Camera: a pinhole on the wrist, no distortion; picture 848 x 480 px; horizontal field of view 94.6 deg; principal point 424.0 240.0 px. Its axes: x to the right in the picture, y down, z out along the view. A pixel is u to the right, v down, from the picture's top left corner.
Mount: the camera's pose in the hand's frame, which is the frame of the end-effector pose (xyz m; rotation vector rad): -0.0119 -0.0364 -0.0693 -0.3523 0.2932 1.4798
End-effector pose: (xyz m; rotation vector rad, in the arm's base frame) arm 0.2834 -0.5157 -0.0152 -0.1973 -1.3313 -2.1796
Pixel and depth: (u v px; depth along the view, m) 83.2 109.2 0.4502
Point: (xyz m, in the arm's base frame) -0.0013 -0.0460 0.1052
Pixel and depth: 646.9 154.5 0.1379
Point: 0.3102 -0.5314 0.0751
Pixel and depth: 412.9 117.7 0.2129
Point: 0.2431 -0.4367 0.1004
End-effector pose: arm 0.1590 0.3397 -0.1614 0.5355 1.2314 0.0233
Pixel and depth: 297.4 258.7 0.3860
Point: 0.4430 0.2058 -0.0406
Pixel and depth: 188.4 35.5 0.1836
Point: 0.2986 0.2455 -0.2189
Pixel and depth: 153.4 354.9 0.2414
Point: 0.2939 0.1523 -0.0587
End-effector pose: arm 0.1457 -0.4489 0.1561 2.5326 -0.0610 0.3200
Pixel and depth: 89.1 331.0 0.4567
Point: 0.1238 -0.5625 -0.3936
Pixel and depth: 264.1 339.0 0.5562
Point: 0.0830 -0.7354 -0.3142
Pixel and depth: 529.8 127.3 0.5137
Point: 0.3182 -0.8818 0.0633
